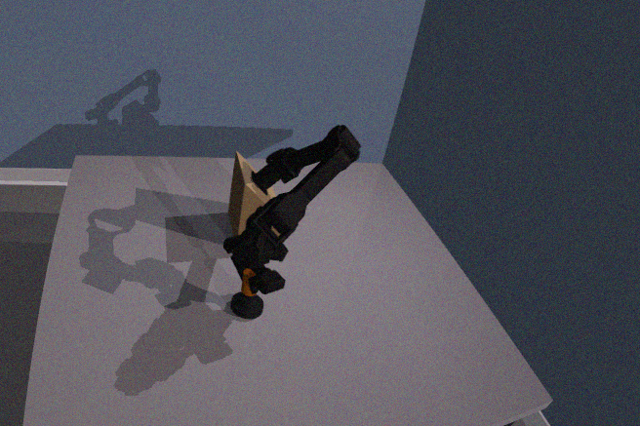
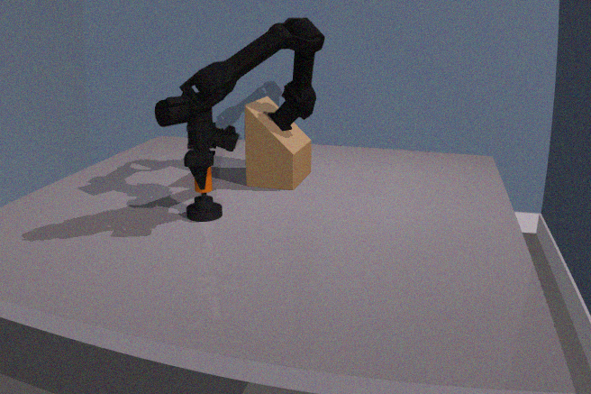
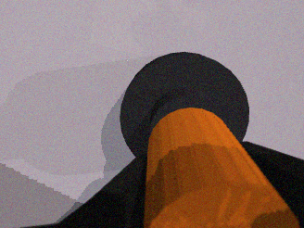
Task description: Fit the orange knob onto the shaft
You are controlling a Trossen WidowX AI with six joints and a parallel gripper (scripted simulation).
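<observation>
Now: the orange knob 2 cm above my gripper tip. Also, from my gripper tip: dark round pedestal (4 cm below).
</observation>
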